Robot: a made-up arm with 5 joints.
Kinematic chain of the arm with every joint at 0, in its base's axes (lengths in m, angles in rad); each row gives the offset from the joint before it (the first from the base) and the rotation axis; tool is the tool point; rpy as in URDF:
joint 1: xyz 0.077 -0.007 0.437 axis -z
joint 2: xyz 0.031 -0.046 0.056 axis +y
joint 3: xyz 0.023 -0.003 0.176 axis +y
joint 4: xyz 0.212 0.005 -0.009 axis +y
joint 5: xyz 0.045 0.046 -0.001 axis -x
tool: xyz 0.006 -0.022 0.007 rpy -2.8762 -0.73 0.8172
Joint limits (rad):
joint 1: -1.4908..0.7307
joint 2: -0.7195..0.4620
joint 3: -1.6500..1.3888
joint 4: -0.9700..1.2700
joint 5: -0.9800..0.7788
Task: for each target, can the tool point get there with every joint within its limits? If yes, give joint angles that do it. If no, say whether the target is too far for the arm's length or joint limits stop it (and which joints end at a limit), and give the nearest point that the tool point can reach.
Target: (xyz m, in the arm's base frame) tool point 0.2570 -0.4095 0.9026
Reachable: no: too far | nearest point 0.3010 -0.2361 0.8228 | short by 0.196 m
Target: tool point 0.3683 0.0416 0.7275
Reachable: yes | joints -0.2307 -0.0932 -0.1425 0.0655 0.0856
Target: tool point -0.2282 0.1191 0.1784
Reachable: no: joint limits stop it (at a limit: joint 1, joint 2, joint 5) | nearest point 0.0948 0.1054 0.3740 | short by 0.378 m
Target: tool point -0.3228 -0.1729 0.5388
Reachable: no: joint limits stop it (at a limit: joint 2, joint 3, joint 4, joint 5) | nearest point -0.1628 -0.1065 0.7658 | short by 0.286 m
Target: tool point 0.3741 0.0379 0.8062
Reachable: yes | joints -0.2051 0.3636 -0.9197 -0.7668 0.3313
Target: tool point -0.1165 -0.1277 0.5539
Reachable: no: joint limits stop it (at a limit: joint 2, joint 3, joint 4, joint 5) | nearest point -0.1433 -0.1444 0.7658 | short by 0.214 m
